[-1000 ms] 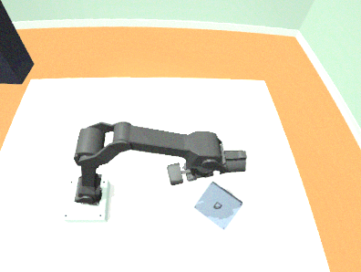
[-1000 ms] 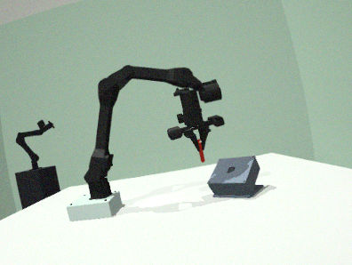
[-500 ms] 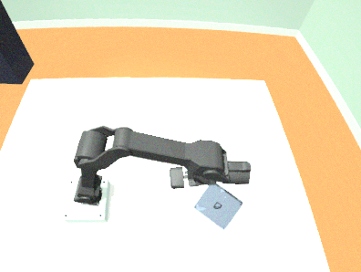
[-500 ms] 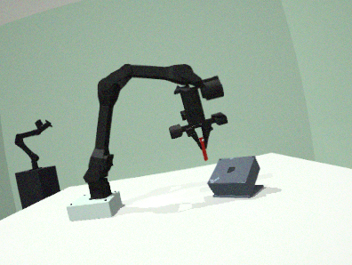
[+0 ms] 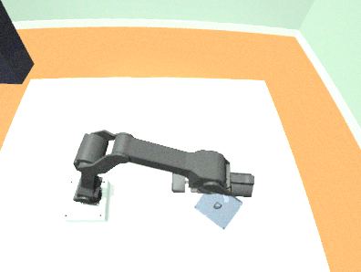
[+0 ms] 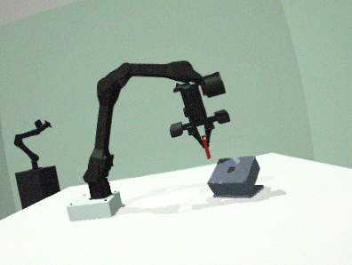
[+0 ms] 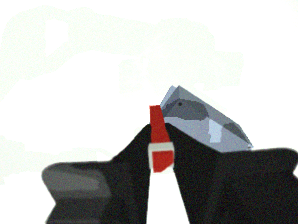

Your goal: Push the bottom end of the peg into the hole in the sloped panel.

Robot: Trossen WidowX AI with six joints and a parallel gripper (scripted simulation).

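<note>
The sloped panel lies 10 cm below my gripper tip, 7 cm ahead of it and 4 cm to the right of it. From my gripper tip the other things lie so: red peg (2 cm above, 1 cm to the right).
</note>
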